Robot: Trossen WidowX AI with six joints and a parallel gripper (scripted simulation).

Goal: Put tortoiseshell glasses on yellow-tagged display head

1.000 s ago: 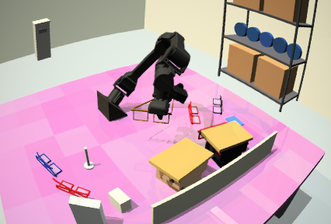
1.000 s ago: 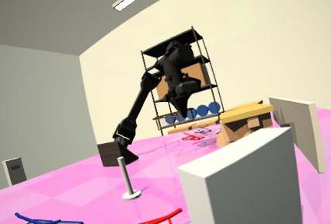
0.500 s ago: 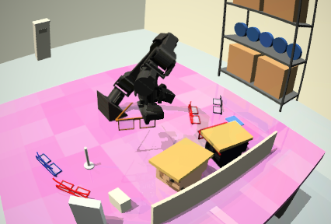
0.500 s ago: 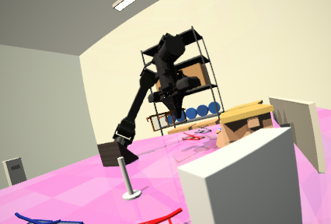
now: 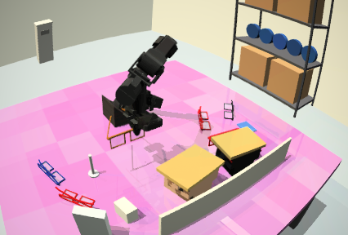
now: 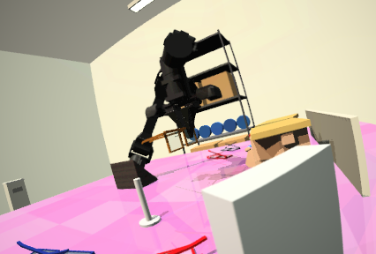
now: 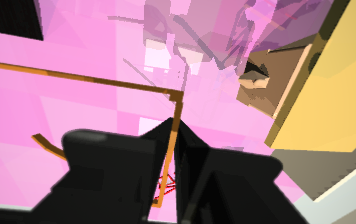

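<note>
My gripper tip is 4 cm past the white post, 16 cm to the left of it and 10 cm above it. The rest, counted from my gripper tip: tan head 17 cm ahead, 6 cm to the left, 7 cm below; white cube 18 cm ahead, 16 cm to the right, 10 cm below; dark head 17 cm ahead, 28 cm to the left, 7 cm below.
</note>
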